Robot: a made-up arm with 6 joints. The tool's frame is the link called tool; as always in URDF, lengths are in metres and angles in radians. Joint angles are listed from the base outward. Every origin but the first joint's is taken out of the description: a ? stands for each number. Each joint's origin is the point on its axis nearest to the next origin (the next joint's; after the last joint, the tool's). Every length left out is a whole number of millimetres.
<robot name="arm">
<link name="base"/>
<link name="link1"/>
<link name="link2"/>
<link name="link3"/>
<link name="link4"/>
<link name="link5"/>
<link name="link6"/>
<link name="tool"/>
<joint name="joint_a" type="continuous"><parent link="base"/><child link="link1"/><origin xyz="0 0 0.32" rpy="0 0 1.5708"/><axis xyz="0 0 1"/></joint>
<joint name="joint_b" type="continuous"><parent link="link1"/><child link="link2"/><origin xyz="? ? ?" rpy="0 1.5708 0"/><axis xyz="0 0 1"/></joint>
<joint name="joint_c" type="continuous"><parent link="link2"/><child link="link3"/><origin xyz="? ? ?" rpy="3.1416 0 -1.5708"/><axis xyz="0 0 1"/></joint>
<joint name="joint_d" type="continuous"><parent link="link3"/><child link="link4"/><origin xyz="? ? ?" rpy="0 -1.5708 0"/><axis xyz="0 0 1"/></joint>
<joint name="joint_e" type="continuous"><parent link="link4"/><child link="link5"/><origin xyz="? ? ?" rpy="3.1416 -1.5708 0"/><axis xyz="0 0 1"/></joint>
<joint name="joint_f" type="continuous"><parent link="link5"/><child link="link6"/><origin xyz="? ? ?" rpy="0 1.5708 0"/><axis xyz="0 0 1"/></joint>
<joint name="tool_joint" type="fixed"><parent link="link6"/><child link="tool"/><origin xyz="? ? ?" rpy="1.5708 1.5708 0"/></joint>
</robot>
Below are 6 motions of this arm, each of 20 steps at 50 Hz.
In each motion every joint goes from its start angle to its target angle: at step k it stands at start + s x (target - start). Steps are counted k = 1, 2, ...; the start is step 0. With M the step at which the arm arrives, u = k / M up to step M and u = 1 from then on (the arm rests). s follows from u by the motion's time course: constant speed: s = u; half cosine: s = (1 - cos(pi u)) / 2; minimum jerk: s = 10 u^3 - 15 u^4 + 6 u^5.
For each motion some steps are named. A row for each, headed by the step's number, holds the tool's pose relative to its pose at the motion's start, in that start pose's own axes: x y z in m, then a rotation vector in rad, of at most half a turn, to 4 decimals.
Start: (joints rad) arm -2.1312 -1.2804 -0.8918 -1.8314 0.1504 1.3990
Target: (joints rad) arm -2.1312 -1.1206 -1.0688 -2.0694 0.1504 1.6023
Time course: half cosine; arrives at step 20
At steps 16, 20:
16: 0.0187 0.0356 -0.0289 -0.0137 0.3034 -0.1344
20: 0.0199 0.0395 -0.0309 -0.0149 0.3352 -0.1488

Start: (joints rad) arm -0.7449 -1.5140 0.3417 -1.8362 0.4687 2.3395
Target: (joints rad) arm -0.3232 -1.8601 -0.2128 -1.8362 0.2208 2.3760
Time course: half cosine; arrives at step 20
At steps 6, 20:
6: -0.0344 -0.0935 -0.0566 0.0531 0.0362 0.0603
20: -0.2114 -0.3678 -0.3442 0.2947 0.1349 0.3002

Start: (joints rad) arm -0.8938 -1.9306 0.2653 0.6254 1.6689 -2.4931
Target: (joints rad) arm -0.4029 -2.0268 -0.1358 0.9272 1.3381 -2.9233
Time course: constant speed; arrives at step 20
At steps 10, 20:
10: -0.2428 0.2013 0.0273 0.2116 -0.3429 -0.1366
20: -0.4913 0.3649 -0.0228 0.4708 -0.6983 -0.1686

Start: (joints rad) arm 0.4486 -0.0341 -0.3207 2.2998 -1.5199 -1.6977
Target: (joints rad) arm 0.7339 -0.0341 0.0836 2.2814 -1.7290 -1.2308
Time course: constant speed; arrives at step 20
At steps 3, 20:
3: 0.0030 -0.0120 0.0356 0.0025 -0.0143 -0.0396
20: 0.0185 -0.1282 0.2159 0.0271 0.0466 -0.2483

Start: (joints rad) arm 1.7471 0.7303 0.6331 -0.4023 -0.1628 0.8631
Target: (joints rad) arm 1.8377 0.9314 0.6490 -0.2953 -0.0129 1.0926
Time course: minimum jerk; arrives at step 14
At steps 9, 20:
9: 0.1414 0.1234 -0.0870 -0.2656 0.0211 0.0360
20: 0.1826 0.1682 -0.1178 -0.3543 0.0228 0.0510

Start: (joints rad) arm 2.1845 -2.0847 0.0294 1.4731 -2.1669 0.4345
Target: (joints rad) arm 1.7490 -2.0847 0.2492 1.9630 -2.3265 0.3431
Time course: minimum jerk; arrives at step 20
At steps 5, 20:
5: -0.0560 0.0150 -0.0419 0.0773 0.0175 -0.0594
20: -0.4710 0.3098 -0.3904 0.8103 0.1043 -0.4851

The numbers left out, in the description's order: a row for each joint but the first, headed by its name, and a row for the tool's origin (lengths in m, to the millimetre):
joint_b: 0 0 0
joint_c: -1.032 0 0
joint_d: 0.485 0 0
joint_e: 0.206 0 0
joint_f: 0 0 0
tool: 0 0 0

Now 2 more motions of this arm.
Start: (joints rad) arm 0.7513 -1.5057 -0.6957 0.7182 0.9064 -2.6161
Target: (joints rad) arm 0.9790 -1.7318 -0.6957 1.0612 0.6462 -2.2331
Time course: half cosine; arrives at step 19
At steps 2, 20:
2: -0.0052 0.0033 -0.0007 -0.0140 0.0019 -0.0026
20: -0.2223 0.0965 -0.0090 -0.5577 0.0239 -0.0441

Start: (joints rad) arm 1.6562 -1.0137 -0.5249 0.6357 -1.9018 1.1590
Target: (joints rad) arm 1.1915 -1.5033 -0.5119 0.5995 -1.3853 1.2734
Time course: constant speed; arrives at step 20
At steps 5, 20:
5: 0.0083 0.1545 -0.0026 0.1339 -0.0577 -0.1620
20: 0.0337 0.5994 0.1812 0.4894 -0.0139 -0.7374

